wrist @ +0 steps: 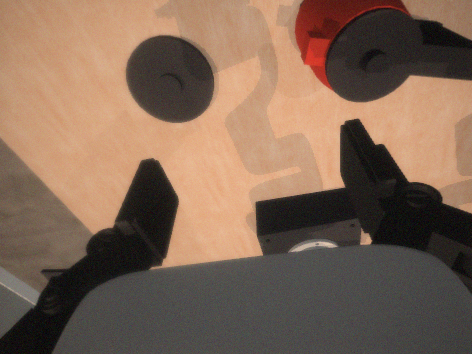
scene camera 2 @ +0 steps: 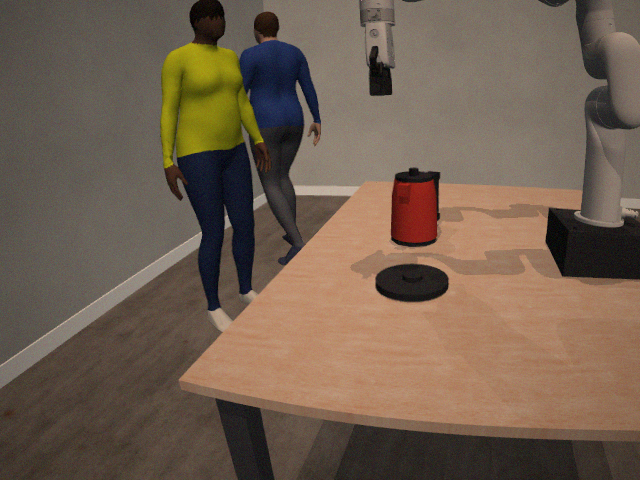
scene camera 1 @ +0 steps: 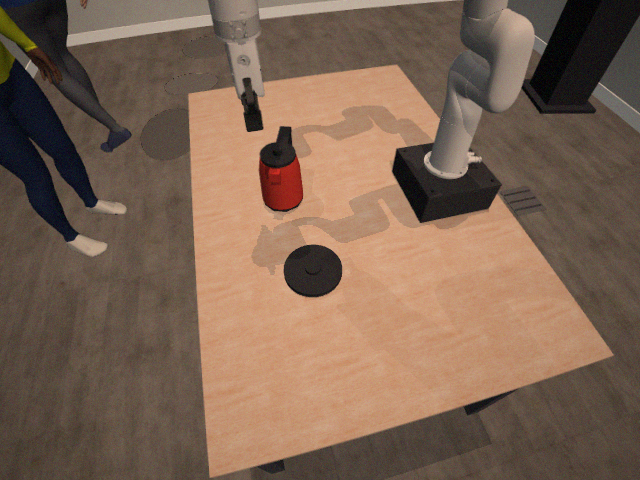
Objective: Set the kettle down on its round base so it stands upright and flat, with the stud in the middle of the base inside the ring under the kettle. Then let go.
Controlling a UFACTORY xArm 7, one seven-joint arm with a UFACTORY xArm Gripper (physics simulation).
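Note:
The red kettle (scene camera 1: pixel 281 183) (scene camera 2: pixel 413 211) (wrist: pixel 320 30) with a black lid and black handle stands upright on the table, beside the base and apart from it. The round black base (scene camera 1: pixel 313 284) (scene camera 2: pixel 410 290) (wrist: pixel 160 100) lies flat on the table, and the stud (scene camera 1: pixel 313 269) (scene camera 2: pixel 412 275) (wrist: pixel 171 81) in its middle is uncovered. My gripper (scene camera 1: pixel 253 121) (scene camera 2: pixel 380 86) (wrist: pixel 250 164) is open and empty, high above the table and above the kettle's height. The ring under the kettle is hidden.
The wooden table (scene camera 1: pixel 361 335) (scene camera 2: pixel 361 351) (wrist: pixel 210 150) carries the arm's black mounting block (scene camera 1: pixel 444 191) (scene camera 2: pixel 594 248) (wrist: pixel 305 215) on its right side in the scene views. Two people stand on the floor beyond the table's left edge. Shadows of the arm fall across the table top.

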